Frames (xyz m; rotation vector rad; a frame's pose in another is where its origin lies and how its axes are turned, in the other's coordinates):
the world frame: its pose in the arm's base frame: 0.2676 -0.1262 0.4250 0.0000 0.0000 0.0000
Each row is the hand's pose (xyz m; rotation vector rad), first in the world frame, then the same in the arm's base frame.
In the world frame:
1: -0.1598 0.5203 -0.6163 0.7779 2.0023 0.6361
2: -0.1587 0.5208 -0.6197 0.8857 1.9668 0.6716
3: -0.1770 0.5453 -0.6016 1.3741 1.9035 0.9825
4: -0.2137 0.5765 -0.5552 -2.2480 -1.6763 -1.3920
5: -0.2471 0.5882 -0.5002 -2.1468 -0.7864 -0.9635
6: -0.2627 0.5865 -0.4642 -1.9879 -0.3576 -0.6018
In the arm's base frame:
1: 0.1078 0.3941 -0.1913 0.7779 2.0023 0.6361
2: 0.1089 0.3946 -0.1947 0.8857 1.9668 0.6716
3: 0.0906 0.4191 -0.1766 1.3741 1.9035 0.9825
4: 0.0539 0.4503 -0.1302 -2.2480 -1.6763 -1.3920
5: 0.0205 0.4620 -0.0752 -2.1468 -0.7864 -0.9635
6: 0.0049 0.4603 -0.0392 -1.9879 -0.3576 -0.6018

